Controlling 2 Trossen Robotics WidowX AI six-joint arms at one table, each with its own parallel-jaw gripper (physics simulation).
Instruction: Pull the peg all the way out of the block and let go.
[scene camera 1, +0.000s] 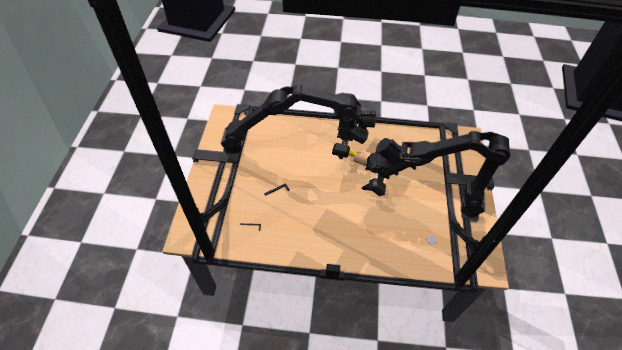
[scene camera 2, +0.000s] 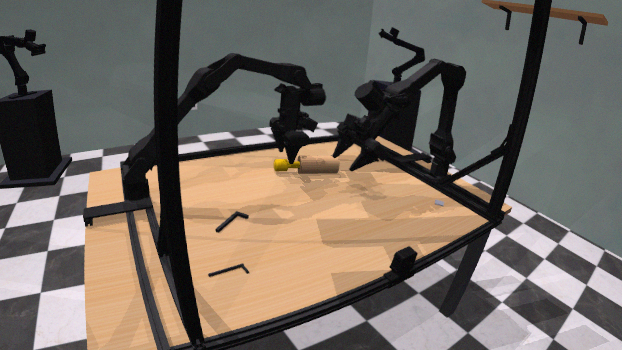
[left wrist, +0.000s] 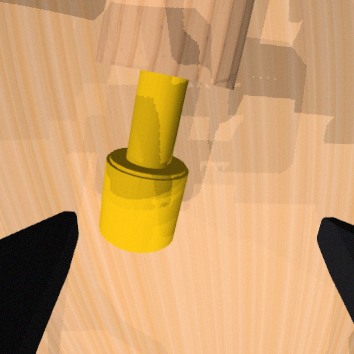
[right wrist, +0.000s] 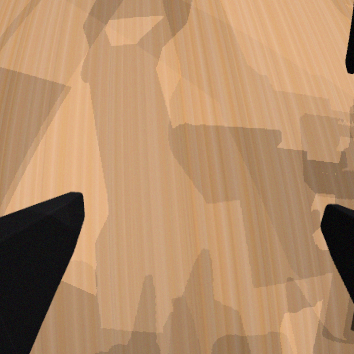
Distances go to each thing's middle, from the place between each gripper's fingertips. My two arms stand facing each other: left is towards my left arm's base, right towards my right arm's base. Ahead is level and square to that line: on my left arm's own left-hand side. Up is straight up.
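The yellow peg (left wrist: 143, 184) is 16 cm ahead of my right hand, and it is also 8 cm to the left of that hand and 7 cm below it. As for the wooden block (scene camera 2: 308, 164), I find it 6 cm below my right hand and 14 cm ahead of it.
With the peg, my left hand is 3 cm above it, 3 cm to the left of it and 2 cm short of it. The block is 11 cm to the right of my left hand, 3 cm below it and 1 cm ahead of it.
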